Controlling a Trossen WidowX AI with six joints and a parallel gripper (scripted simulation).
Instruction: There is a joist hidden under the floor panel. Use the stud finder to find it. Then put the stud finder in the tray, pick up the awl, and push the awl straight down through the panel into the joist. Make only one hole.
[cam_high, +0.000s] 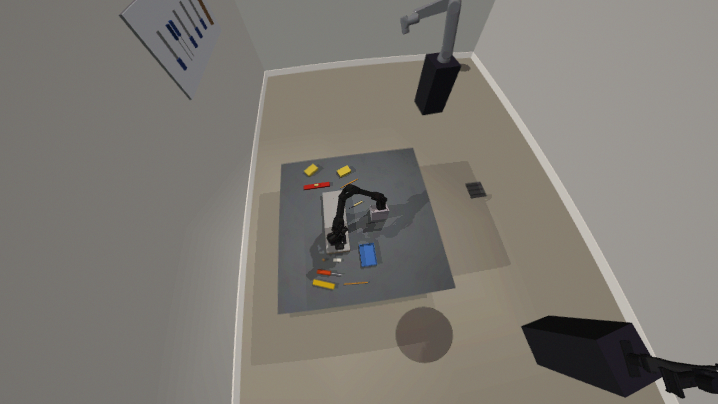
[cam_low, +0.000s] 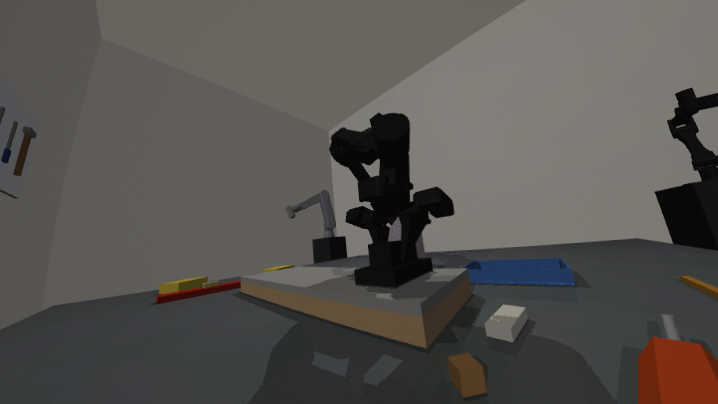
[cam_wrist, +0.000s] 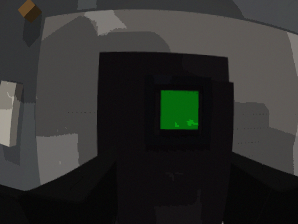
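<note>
Right now my gripper tip is 200 mm past the blue tray, 160 mm to the right of it and 50 mm above it. The rest, counted from my gripper tip: square light: 20 mm ahead, 30 mm above; white block: 30 mm ahead, 140 mm to the left, 60 mm below; black stud finder: 10 mm ahead, 20 mm above.
</note>
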